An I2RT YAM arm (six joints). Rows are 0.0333 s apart.
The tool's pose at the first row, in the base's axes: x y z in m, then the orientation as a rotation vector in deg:
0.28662 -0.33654 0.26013 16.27 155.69 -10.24
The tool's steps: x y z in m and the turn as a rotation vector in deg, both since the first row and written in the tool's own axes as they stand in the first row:
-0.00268 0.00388 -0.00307 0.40 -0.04 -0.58
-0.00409 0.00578 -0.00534 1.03 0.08 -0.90
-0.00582 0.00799 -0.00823 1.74 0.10 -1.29
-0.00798 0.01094 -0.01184 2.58 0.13 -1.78
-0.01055 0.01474 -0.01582 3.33 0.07 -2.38
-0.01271 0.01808 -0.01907 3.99 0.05 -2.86
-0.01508 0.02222 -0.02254 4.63 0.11 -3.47
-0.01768 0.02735 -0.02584 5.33 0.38 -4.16
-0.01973 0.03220 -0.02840 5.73 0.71 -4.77
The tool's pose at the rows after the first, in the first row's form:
0.28874 -0.33273 0.26368 15.59 155.75 -10.95
0.28957 -0.33075 0.26616 15.36 155.91 -11.89
0.29053 -0.32842 0.26931 15.04 155.98 -12.97
0.29177 -0.32533 0.27322 14.62 156.06 -14.26
0.29343 -0.32143 0.27757 14.00 156.07 -15.45
0.29490 -0.31802 0.28112 13.53 156.09 -16.49
0.29664 -0.31383 0.28489 12.89 156.21 -17.54
0.29888 -0.30875 0.28852 12.19 156.53 -18.68
0.30084 -0.30397 0.29127 11.51 156.92 -19.38

